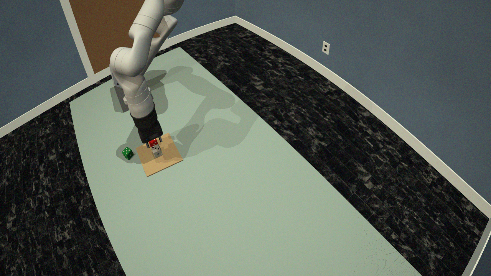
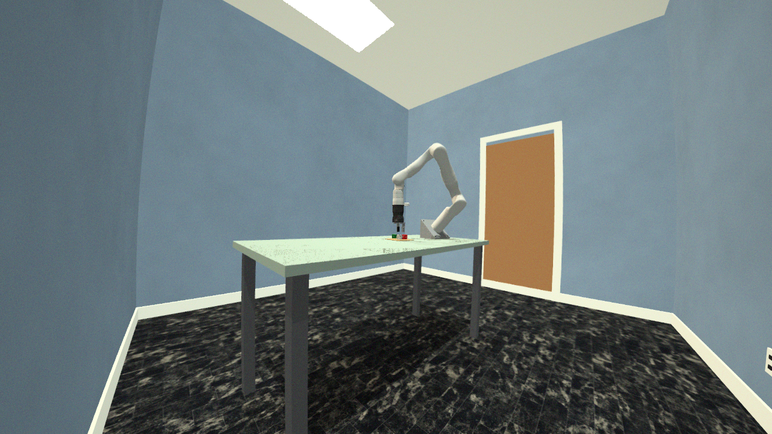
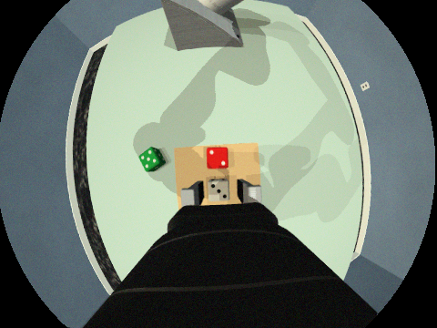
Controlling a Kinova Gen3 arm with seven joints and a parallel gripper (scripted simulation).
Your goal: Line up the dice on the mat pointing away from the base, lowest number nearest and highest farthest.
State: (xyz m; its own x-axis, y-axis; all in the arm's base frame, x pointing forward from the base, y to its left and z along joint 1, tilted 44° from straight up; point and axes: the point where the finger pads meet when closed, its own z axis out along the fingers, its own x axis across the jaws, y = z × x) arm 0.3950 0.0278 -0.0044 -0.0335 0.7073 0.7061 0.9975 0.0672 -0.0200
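Right now my hand is 10 mm short of the white die and 50 mm above it. Round my hand: green die: 40 mm behind, 110 mm to the right, 60 mm below; then tan mat: 10 mm ahead, 70 mm below; then red die: 40 mm behind, 50 mm below.
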